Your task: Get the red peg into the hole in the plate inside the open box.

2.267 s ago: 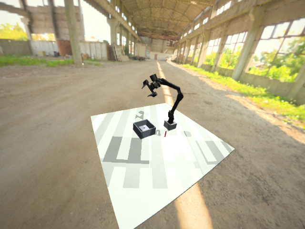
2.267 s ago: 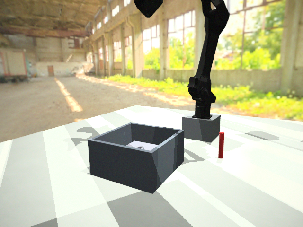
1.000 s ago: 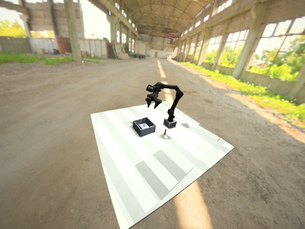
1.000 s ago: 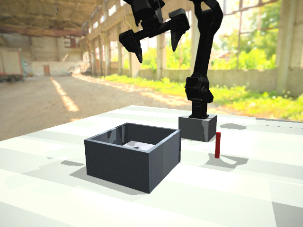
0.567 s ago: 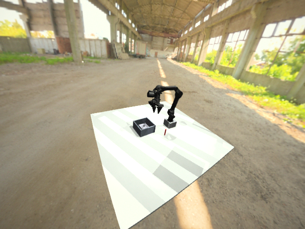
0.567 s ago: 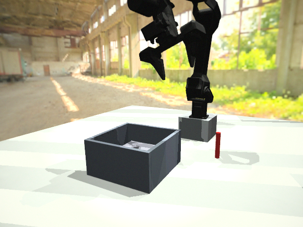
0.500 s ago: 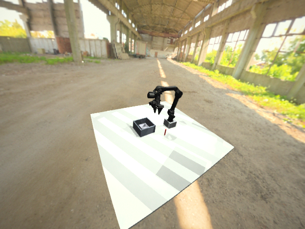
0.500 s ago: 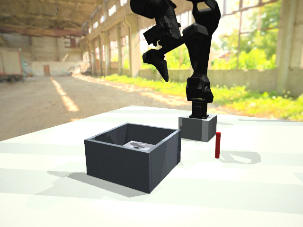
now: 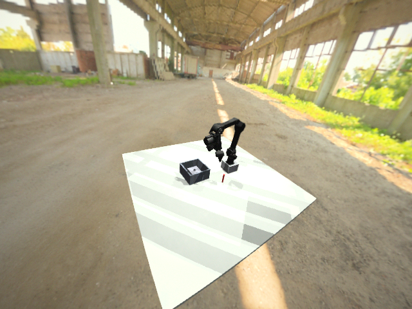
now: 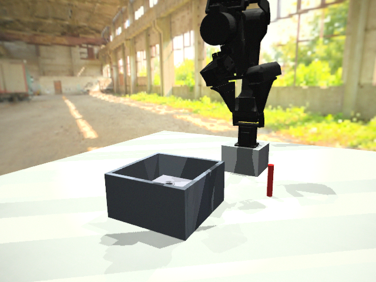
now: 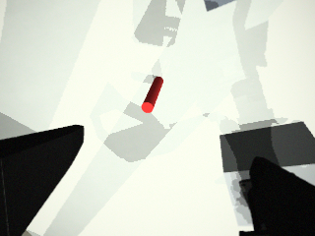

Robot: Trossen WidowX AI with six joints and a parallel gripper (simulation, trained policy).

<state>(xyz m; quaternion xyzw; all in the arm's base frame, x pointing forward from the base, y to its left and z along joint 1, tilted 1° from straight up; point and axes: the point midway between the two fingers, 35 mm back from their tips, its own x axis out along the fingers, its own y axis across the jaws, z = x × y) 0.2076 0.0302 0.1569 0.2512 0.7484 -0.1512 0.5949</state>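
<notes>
Now: gripper tip 170 mm above the red peg, 60 mm to the right of it and 30 mm past it. From my gripper tip the other things lie so: dark grey box (180 mm below, 140 mm to the right, 130 mm ahead).
</notes>
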